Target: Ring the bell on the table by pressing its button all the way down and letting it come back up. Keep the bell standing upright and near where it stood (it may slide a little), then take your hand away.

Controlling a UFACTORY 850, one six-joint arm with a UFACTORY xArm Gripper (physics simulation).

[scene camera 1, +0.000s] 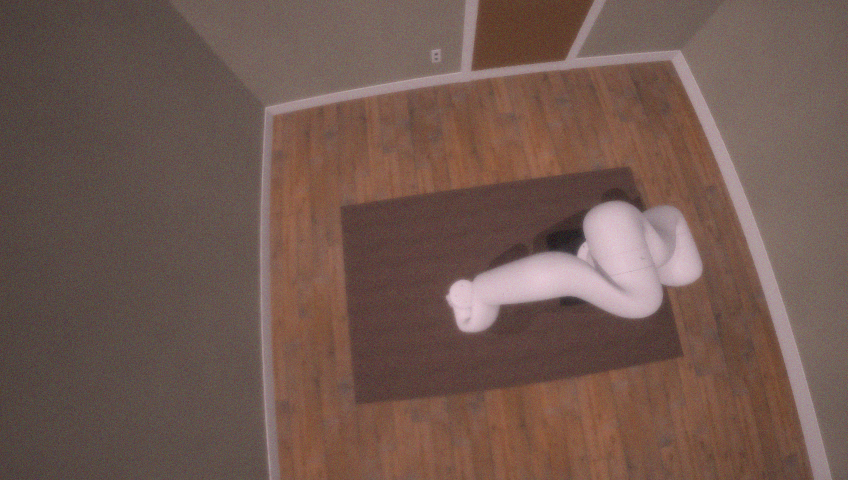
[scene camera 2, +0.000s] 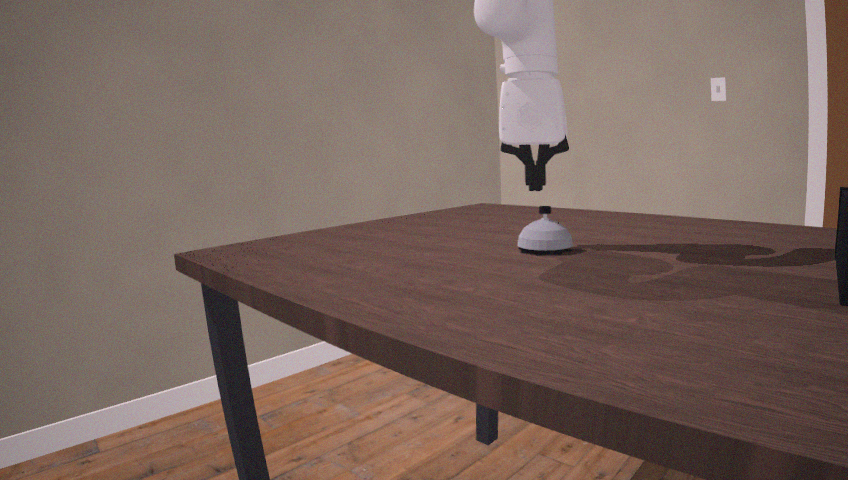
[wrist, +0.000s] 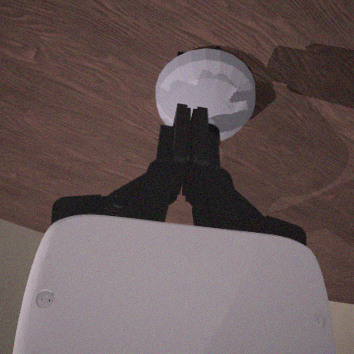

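Note:
The bell (scene camera 2: pixel 545 236) (wrist: pixel 200 85) is a pale grey dome on a dark base. It stands upright on the table (scene camera 1: pixel 404 356) (scene camera 2: pixel 386 291) (wrist: pixel 65 100). Its black button (scene camera 2: pixel 545 209) is up on a thin stem in scene camera 2. My gripper (scene camera 2: pixel 535 189) (wrist: pixel 186 125) is shut and empty, fingers pointing down. Its tips are a short gap above the button and slightly left of it in scene camera 2. In the wrist view the fingers overlap the lower part of the dome, and the button is mostly or wholly hidden behind them. In scene camera 1 my arm hides the bell and the gripper.
My white arm (scene camera 1: pixel 535 276) (scene camera 2: pixel 529 107) reaches over the table from its right end in scene camera 1. A black block (scene camera 2: pixel 842 249) shows at the right edge of scene camera 2. Shadows of the arm lie on the table beside the bell. Walls stand beyond the table.

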